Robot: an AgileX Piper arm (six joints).
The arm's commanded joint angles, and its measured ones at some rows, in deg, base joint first. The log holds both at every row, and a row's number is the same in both.
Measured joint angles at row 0: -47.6 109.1 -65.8 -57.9 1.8 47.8
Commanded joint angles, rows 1 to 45: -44.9 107.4 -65.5 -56.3 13.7 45.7; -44.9 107.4 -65.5 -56.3 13.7 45.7; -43.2 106.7 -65.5 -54.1 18.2 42.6; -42.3 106.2 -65.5 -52.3 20.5 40.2; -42.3 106.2 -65.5 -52.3 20.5 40.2; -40.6 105.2 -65.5 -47.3 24.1 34.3; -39.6 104.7 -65.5 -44.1 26.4 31.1; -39.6 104.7 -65.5 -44.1 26.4 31.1; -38.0 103.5 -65.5 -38.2 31.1 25.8; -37.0 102.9 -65.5 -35.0 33.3 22.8; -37.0 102.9 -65.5 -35.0 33.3 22.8; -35.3 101.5 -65.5 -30.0 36.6 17.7; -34.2 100.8 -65.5 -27.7 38.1 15.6; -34.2 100.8 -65.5 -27.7 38.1 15.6; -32.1 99.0 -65.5 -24.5 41.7 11.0; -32.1 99.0 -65.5 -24.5 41.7 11.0; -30.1 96.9 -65.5 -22.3 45.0 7.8; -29.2 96.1 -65.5 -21.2 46.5 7.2; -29.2 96.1 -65.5 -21.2 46.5 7.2; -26.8 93.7 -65.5 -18.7 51.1 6.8; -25.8 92.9 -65.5 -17.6 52.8 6.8; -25.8 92.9 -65.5 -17.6 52.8 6.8; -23.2 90.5 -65.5 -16.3 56.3 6.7; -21.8 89.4 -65.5 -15.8 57.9 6.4; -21.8 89.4 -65.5 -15.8 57.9 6.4; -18.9 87.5 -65.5 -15.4 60.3 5.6; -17.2 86.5 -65.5 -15.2 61.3 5.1; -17.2 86.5 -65.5 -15.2 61.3 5.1; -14.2 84.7 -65.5 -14.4 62.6 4.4; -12.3 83.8 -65.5 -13.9 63.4 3.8; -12.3 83.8 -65.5 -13.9 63.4 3.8; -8.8 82.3 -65.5 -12.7 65.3 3.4; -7.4 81.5 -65.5 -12.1 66.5 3.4; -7.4 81.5 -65.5 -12.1 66.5 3.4; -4.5 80.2 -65.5 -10.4 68.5 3.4; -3.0 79.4 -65.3 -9.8 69.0 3.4; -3.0 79.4 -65.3 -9.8 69.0 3.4; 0.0 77.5 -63.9 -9.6 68.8 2.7; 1.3 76.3 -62.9 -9.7 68.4 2.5; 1.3 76.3 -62.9 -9.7 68.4 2.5; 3.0 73.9 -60.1 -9.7 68.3 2.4; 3.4 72.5 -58.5 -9.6 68.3 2.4; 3.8 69.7 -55.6 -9.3 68.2 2.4; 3.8 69.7 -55.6 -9.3 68.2 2.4; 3.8 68.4 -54.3 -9.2 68.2 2.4
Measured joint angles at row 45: 3.4 71.7 -57.7 -9.3 67.6 3.0
